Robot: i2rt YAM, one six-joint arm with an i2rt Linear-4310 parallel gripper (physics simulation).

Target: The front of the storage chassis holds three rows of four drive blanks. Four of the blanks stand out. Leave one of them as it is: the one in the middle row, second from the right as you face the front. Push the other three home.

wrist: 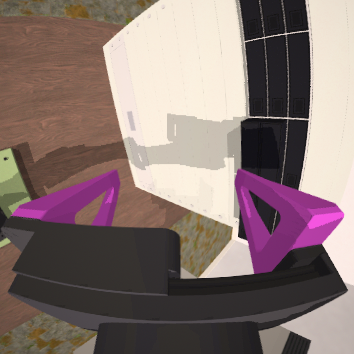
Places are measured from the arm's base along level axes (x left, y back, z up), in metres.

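Where they show: gripper, fingertip midpoint: [176,175].
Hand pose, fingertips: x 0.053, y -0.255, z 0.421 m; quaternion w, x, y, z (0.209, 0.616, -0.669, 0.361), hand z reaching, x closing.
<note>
After its pixels a point has its place.
The white storage chassis [190,65] @(z 0.300, x 0.165, y -0.449 m) fills the upper middle and right of the wrist view. Its dark drive blanks [257,75] @(z 0.427, x 0.128, y -0.433 m) show at the right, in three long strips split by thin pale lines. At the lower end of the strips, a dark blank [260,145] @(z 0.441, x 0.036, y -0.396 m) has its edge farther left than the blanks above it; shadow covers this part, and how far it stands out is hard to tell. My gripper [176,175] @(z 0.421, x 0.053, y -0.255 m) is open and empty. Its right finger overlaps the lower blanks in the view and hides part of them. Contact cannot be told.
A brown wooden table top [55,90] @(z -0.039, x 0.206, y -0.283 m) lies at the left. A green block-like object [10,172] @(z -0.006, x 0.041, y -0.099 m) shows at the left edge, partly cut off. A mottled floor [195,245] shows below the chassis. The arm's shadow falls across the chassis and table.
</note>
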